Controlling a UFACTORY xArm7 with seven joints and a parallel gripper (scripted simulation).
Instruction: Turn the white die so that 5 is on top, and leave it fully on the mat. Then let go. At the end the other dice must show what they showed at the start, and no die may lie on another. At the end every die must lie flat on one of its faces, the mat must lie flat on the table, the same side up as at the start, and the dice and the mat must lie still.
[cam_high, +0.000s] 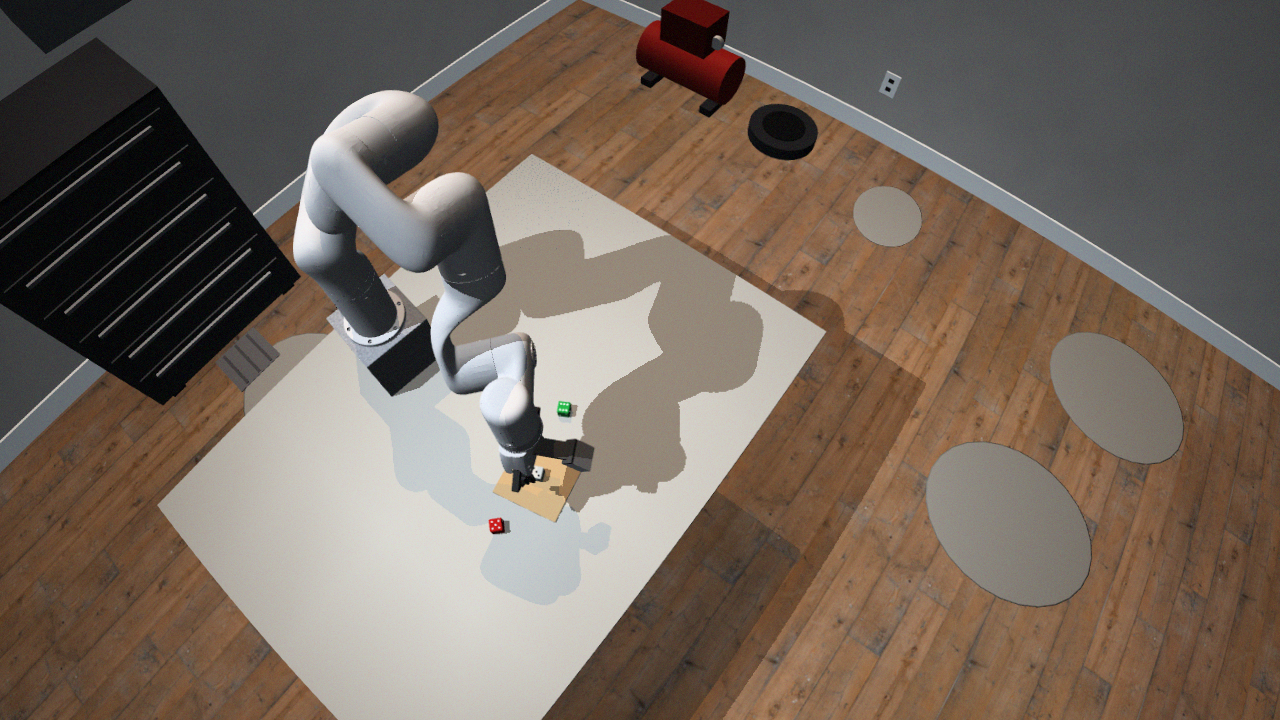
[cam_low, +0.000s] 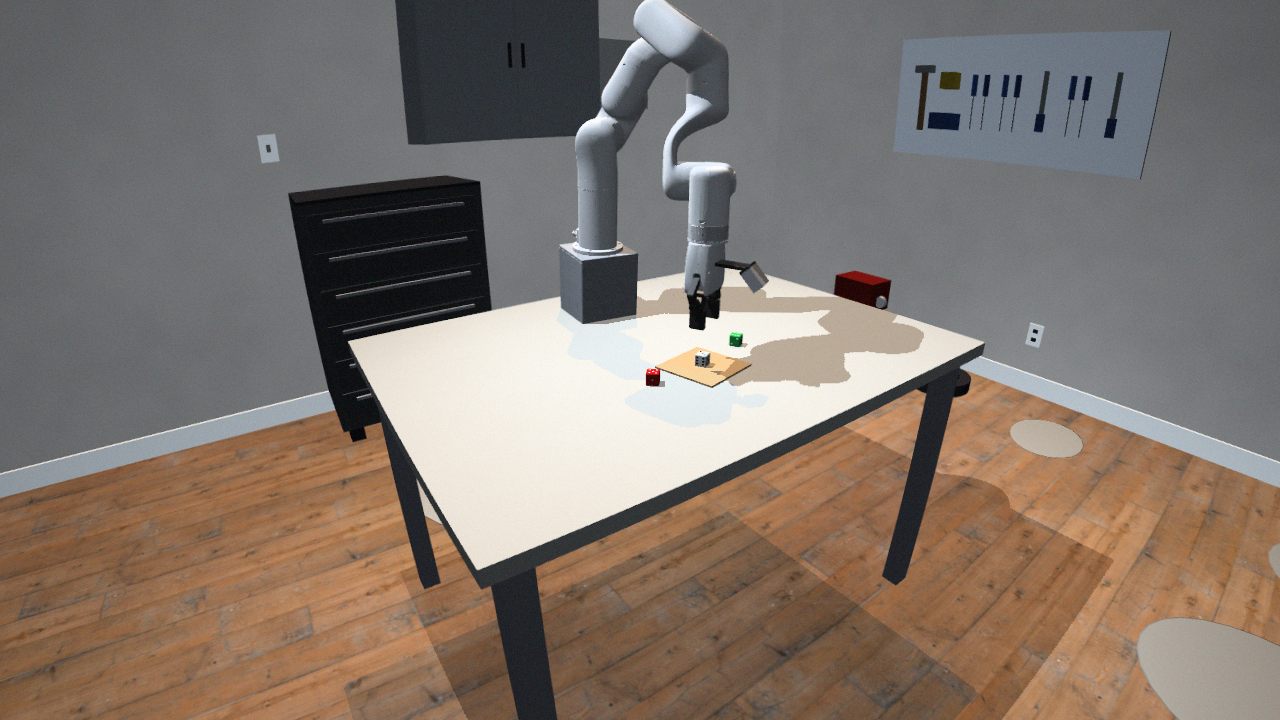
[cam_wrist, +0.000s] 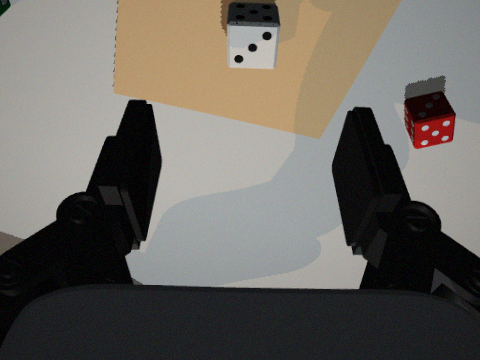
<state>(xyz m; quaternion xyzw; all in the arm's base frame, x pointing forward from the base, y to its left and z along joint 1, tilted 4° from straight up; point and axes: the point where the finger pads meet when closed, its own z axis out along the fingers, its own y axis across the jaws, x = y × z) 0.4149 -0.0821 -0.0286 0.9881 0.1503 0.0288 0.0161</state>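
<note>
The white die lies 90 mm below my hand. From my hand the other things lie so: green die (140 mm to the left, 90 mm below, 20 mm behind); then red die (130 mm to the right, 90 mm below, 20 mm behind); then tan mat (110 mm below).
</note>
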